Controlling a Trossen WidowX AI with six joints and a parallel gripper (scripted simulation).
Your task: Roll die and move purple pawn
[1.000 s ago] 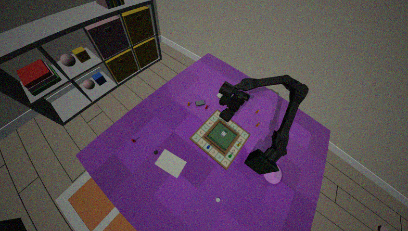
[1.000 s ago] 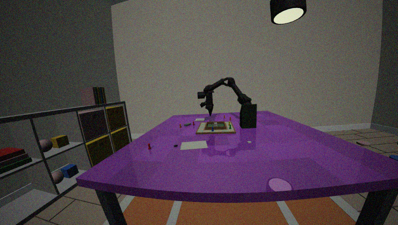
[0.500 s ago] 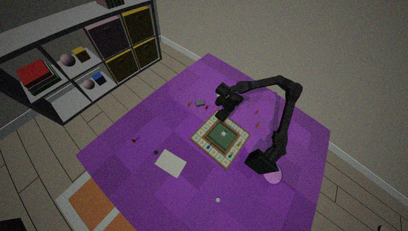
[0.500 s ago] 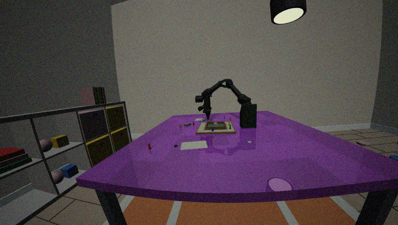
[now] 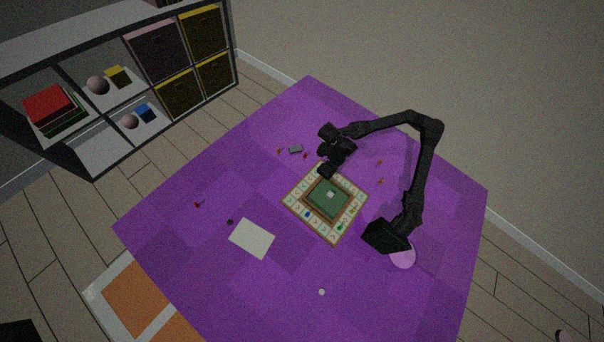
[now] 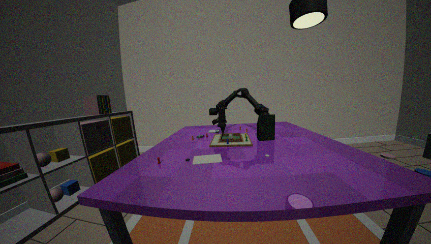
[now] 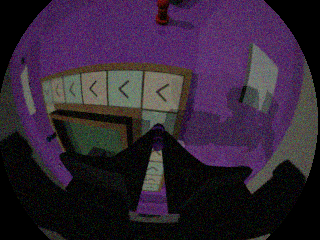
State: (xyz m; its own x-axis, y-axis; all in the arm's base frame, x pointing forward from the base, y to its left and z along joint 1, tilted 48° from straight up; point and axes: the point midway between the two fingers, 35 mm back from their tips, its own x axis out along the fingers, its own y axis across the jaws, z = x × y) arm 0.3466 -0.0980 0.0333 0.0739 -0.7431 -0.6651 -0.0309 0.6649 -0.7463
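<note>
The white die is 10 cm to the left of my gripper tip and 7 cm behind it. The rest, counted from my gripper tip: grey block (19 cm ahead, 2 cm to the left, 2 cm below); then purple pawn (1 cm above); then green tray (11 cm to the left, 7 cm behind, 2 cm below).
</note>
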